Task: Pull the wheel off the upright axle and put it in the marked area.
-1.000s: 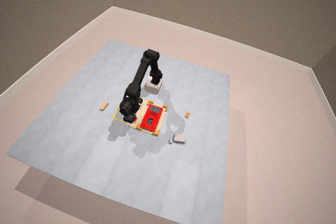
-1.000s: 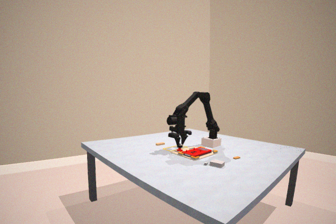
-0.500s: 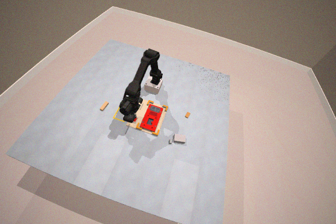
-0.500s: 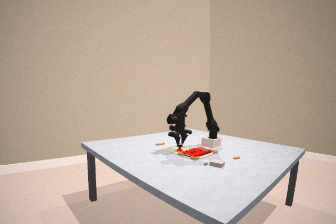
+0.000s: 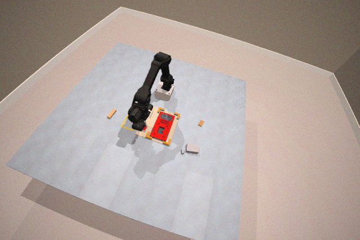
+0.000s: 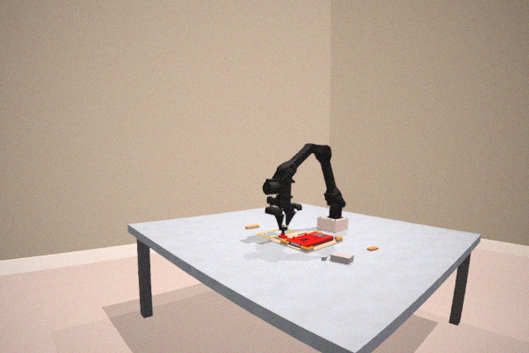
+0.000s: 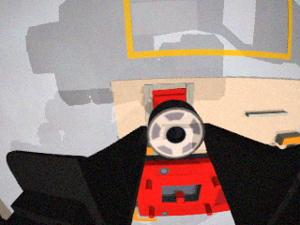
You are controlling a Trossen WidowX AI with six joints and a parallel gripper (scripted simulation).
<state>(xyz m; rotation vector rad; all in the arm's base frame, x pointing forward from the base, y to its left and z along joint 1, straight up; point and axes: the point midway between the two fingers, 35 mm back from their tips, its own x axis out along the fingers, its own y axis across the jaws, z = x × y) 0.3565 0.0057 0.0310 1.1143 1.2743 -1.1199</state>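
Now: the tan block 24 cm to the right of my gripper tip, 5 cm below it and 1 cm ahead of it. The rest, counted from my gripper tip: wheel right at my gripper tip; small cube 29 cm to the left, 5 cm below, 4 cm ahead; grey block 34 cm to the left, 4 cm below, 1 cm behind.
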